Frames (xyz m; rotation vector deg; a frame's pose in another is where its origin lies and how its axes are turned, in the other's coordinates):
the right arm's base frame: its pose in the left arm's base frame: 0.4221 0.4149 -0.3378 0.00 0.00 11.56
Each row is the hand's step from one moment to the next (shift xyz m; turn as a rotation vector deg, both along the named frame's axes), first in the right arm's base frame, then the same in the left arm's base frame.
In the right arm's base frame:
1: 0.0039 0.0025 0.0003 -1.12 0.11 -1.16
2: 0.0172 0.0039 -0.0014 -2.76 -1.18 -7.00
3: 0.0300 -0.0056 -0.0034 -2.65 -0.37 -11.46
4: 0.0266 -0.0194 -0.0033 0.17 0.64 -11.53
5: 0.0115 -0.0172 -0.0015 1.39 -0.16 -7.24
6: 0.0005 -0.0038 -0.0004 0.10 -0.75 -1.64
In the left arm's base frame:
1: 0.0033 0.0032 0.0003 -1.12 -0.12 -1.16
2: 0.0161 0.0073 -0.0014 -2.47 -1.71 -7.00
3: 0.0305 0.0005 -0.0034 -2.52 -0.89 -11.46
4: 0.0299 -0.0137 -0.0033 0.04 0.66 -11.53
5: 0.0147 -0.0145 -0.0015 1.39 0.12 -7.24
6: 0.0013 -0.0036 -0.0004 0.25 -0.71 -1.64

